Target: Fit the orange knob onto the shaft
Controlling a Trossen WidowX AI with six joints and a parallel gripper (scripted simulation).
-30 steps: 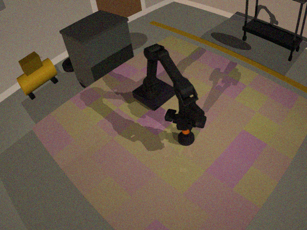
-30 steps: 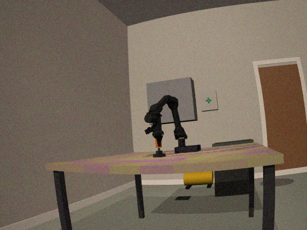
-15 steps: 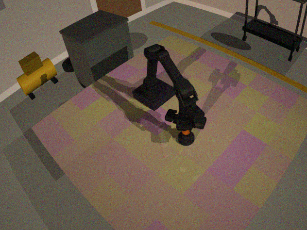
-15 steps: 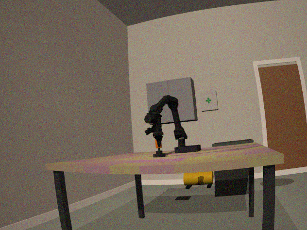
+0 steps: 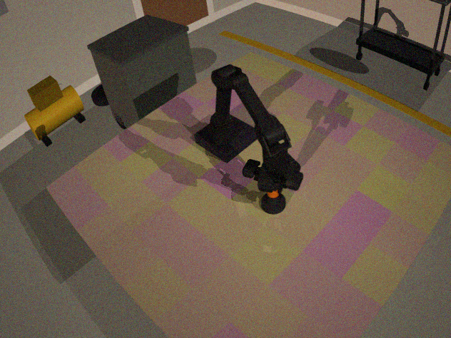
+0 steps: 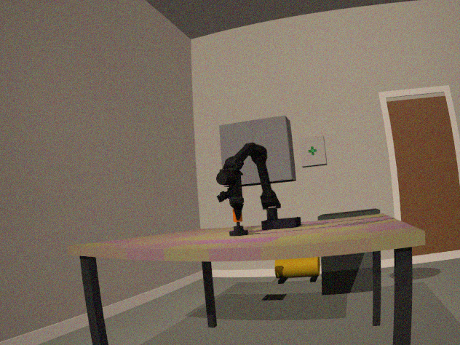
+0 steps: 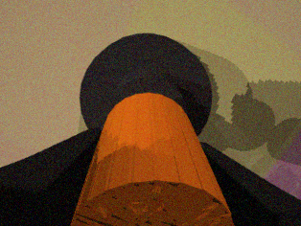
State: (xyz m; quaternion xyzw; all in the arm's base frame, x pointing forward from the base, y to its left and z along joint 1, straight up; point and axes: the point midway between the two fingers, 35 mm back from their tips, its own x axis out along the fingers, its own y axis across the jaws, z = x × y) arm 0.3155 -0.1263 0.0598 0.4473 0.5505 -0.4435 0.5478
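Now: the D-shaped shaft 4 cm below my gripper tip. The rest, counted from my gripper tip: orange knob 2 cm above.
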